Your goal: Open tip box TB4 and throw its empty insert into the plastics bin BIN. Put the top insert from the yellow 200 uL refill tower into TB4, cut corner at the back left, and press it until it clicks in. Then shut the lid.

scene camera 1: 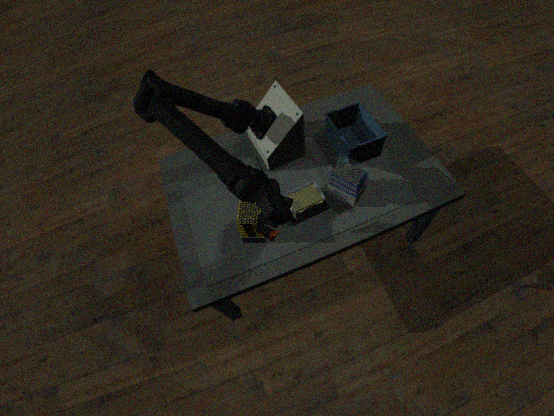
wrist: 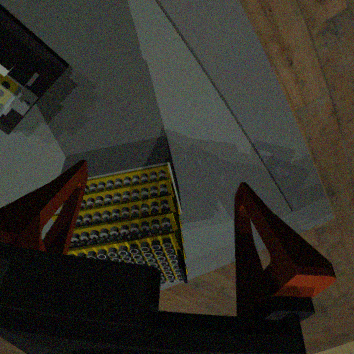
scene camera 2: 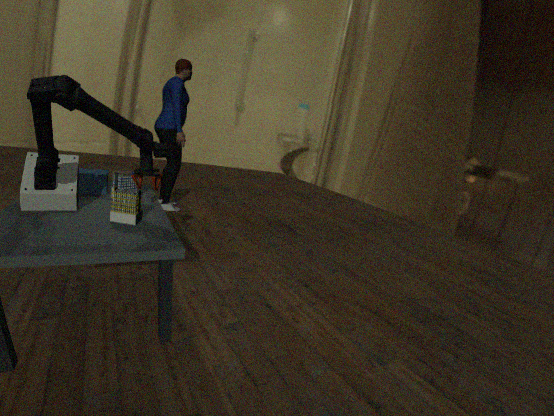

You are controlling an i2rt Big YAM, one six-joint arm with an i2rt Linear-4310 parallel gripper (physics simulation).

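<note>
The yellow refill tower (scene camera 1: 249,214) (scene camera 2: 125,202) (wrist: 127,206) stands upright on the table (scene camera 1: 200,260) (scene camera 2: 75,240), with stacked yellow layers of tips above a pale base. My gripper (scene camera 1: 265,231) (scene camera 2: 148,184) (wrist: 163,177) is open and empty, pointing down near the tower's top; in the wrist view the tower lies between the fingers, nearer the left one. The arm hides part of it in scene camera 1. A low dark box with a yellow perforated top (scene camera 1: 307,199), apparently TB4, stands beside it; its corner (wrist: 37,80) shows in the wrist view. I cannot tell its lid's state. The blue bin (scene camera 1: 370,131) (scene camera 2: 93,181) is open-topped.
A blue-layered tip tower (scene camera 1: 347,181) (scene camera 2: 125,180) stands between the dark box and the bin. The white arm base (scene camera 1: 280,100) (scene camera 2: 49,201) is at the back of the table. A person (scene camera 2: 173,107) stands beyond the table.
</note>
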